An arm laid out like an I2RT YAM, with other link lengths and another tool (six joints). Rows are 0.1 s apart.
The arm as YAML. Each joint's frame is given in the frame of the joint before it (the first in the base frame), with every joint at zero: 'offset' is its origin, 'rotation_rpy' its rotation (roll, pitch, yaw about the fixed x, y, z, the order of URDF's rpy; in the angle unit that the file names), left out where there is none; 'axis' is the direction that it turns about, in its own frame. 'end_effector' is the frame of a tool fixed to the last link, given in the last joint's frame.
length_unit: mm
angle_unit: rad
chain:
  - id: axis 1
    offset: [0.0, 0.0, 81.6]
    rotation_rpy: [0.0, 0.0, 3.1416]
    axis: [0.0, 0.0, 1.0]
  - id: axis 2
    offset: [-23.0, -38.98, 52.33]
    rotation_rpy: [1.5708, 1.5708, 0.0]
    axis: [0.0, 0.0, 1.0]
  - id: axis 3
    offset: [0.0, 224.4, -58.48]
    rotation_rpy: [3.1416, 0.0, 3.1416]
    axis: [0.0, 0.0, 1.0]
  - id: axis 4
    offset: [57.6, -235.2, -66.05]
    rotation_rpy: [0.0, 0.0, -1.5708]
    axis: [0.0, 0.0, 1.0]
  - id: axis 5
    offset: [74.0, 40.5, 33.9]
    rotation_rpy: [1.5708, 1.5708, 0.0]
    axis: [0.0, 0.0, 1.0]
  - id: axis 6
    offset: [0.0, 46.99, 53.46]
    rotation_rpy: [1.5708, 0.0, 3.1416]
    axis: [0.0, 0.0, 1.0]
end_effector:
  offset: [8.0, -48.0, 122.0]
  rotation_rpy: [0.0, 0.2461, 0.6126]
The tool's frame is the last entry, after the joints.
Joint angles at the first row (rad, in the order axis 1, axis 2, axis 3, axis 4, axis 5, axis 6):
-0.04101, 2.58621, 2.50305, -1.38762, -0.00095, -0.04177
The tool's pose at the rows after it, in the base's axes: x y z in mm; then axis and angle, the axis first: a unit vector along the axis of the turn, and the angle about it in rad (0 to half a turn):
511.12 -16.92 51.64 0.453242 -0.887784 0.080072 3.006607
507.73 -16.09 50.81 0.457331 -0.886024 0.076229 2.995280
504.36 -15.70 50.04 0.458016 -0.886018 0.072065 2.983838
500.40 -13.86 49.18 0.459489 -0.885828 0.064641 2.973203
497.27 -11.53 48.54 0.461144 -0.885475 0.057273 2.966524
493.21 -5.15 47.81 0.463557 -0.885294 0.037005 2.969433
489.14 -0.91 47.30 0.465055 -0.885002 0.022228 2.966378
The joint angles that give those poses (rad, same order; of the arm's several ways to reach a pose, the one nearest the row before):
-0.04634, 2.58623, 2.50310, -1.39146, -0.00057, -0.04215
-0.04634, 2.58618, 2.50301, -1.40592, -0.00248, -0.04940
-0.04636, 2.58617, 2.50295, -1.41999, -0.00401, -0.04903
-0.04559, 2.58622, 2.50307, -1.43684, -0.01163, -0.04864
-0.04444, 2.58622, 2.50308, -1.45020, -0.02117, -0.04864
-0.04444, 2.58619, 2.50300, -1.46808, -0.05779, -0.04863
-0.04445, 2.58625, 2.50314, -1.48571, -0.08183, -0.04865

